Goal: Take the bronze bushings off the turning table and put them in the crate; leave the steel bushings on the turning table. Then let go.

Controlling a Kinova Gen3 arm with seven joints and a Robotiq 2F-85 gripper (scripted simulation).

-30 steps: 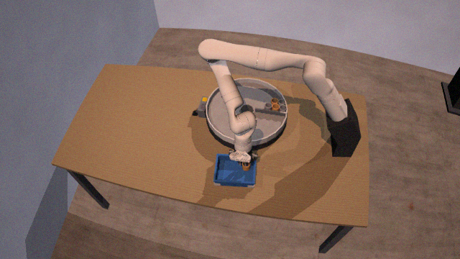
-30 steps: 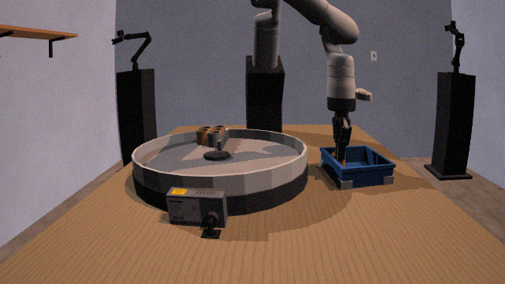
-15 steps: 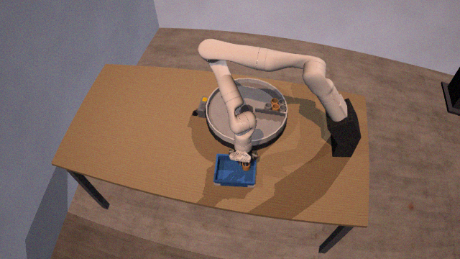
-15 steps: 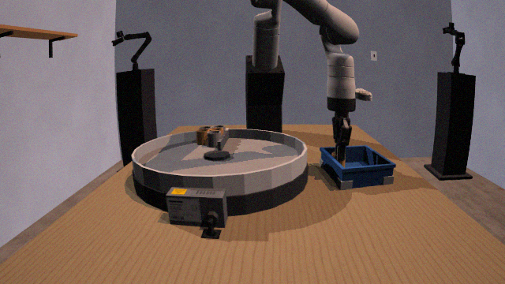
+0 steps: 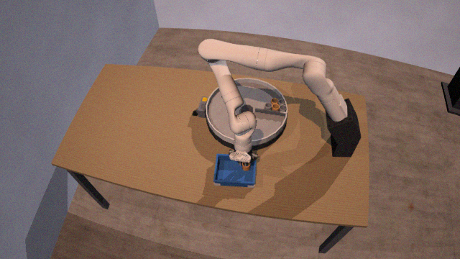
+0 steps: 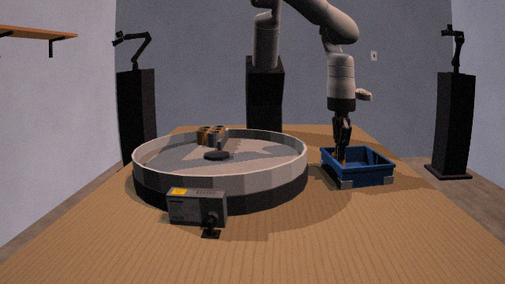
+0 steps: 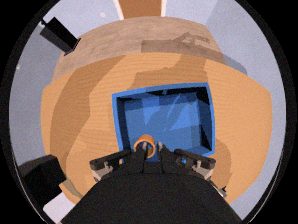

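Right now the blue crate is 40 mm to the left of my hand, 30 mm below it and 30 mm ahead of it.
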